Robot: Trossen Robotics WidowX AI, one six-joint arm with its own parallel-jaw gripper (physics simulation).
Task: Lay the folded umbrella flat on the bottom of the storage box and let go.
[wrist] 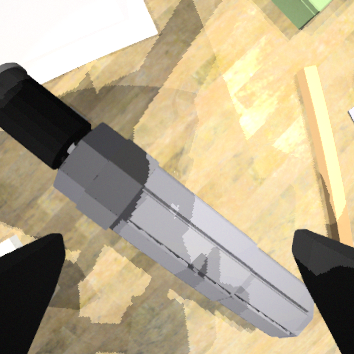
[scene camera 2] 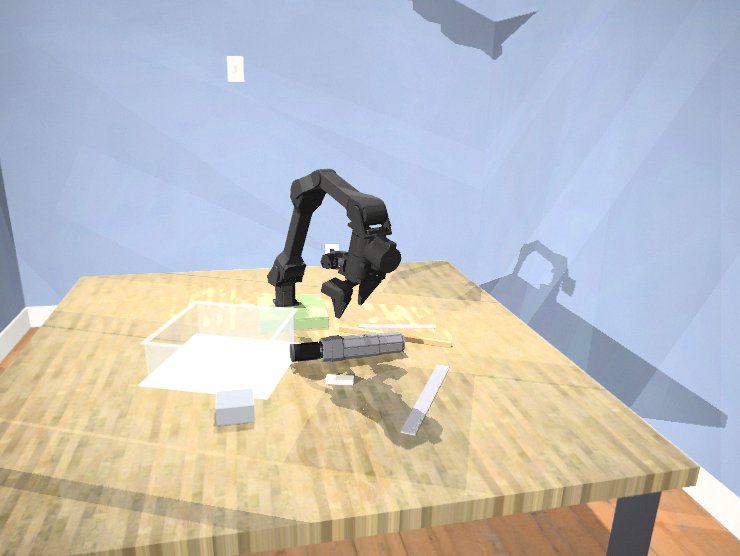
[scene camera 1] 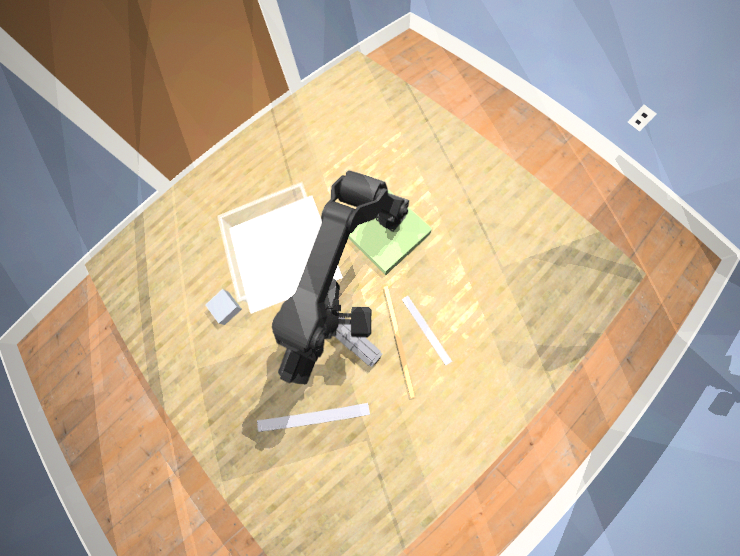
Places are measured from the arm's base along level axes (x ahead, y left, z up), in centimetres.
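Where they show: gripper, fingertip midpoint: (wrist: 179,243) (scene camera 2: 348,311); arm's base, link origin: (scene camera 2: 285,302) (scene camera 1: 390,217).
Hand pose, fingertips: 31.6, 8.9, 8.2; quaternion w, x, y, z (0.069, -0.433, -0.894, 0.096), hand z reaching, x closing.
Note:
Things, the pixels of their top centre, and the offset from my fingertips, as dx, dy, dz.
- folded umbrella, top centre: (wrist: 157,221) (scene camera 2: 348,335) (scene camera 1: 335,323) +0.9, -0.3, -5.8
- storage box, top centre: (scene camera 2: 225,324) (scene camera 1: 270,238) -4.5, -28.2, -1.8
- yellow stick, top centre: (wrist: 345,239) (scene camera 2: 393,334) (scene camera 1: 398,340) -6.4, +14.4, -10.4
- white strip, top centre: (scene camera 1: 426,329) (scene camera 2: 397,325) -13.3, +18.2, -11.3
- longer pale strip, top centre: (scene camera 2: 427,395) (scene camera 1: 311,418) +23.7, +10.1, -11.3
- small white piece, top centre: (scene camera 2: 339,377) +12.2, -5.8, -10.4
- grey block, top centre: (scene camera 2: 234,398) (scene camera 1: 220,305) +18.6, -29.2, -8.0
The folded umbrella (scene camera 1: 358,346) (scene camera 2: 364,346) (wrist: 200,235), grey with a black handle, lies on the table outside the box, its handle end towards the box. The arm hides part of it in scene camera 1. The storage box (scene camera 1: 263,206) (scene camera 2: 239,322) (wrist: 75,30) has pale walls and a white bottom. My gripper (scene camera 2: 351,308) (wrist: 179,243) is open and empty above the umbrella. In the wrist view the umbrella runs diagonally between and beyond the fingers. The fingers are hard to make out in scene camera 1.
A green base plate (scene camera 1: 385,254) (scene camera 2: 311,322) is behind. A yellow stick (scene camera 1: 399,346) (wrist: 322,135) and a white strip (scene camera 1: 426,330) lie beyond the umbrella. A longer pale strip (scene camera 1: 314,416) (scene camera 2: 425,399), a small white piece (scene camera 2: 339,379) and a grey block (scene camera 1: 223,306) (scene camera 2: 234,407) are on the table.

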